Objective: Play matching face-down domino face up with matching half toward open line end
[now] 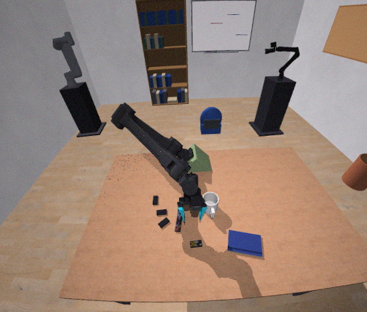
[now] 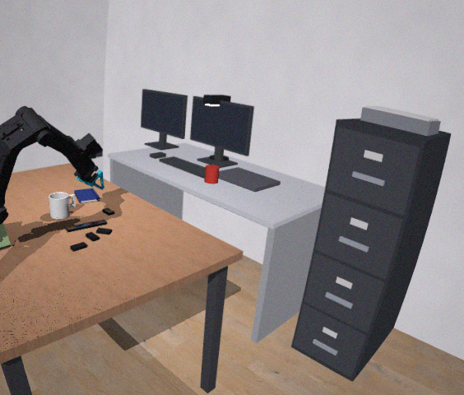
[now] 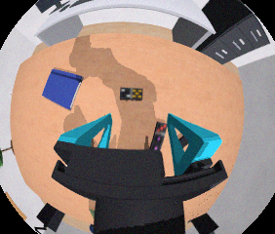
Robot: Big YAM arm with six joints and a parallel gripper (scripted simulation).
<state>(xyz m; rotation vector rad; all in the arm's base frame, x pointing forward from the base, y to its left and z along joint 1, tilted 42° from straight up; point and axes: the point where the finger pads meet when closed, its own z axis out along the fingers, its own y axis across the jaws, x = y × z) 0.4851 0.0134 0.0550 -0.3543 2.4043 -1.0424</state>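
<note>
Now: hand 130 mm above the domino, 60 mm short of it and 10 mm to the right of it. Round my hand: blue book (240 mm to the left, 130 mm below, 90 mm ahead).
</note>
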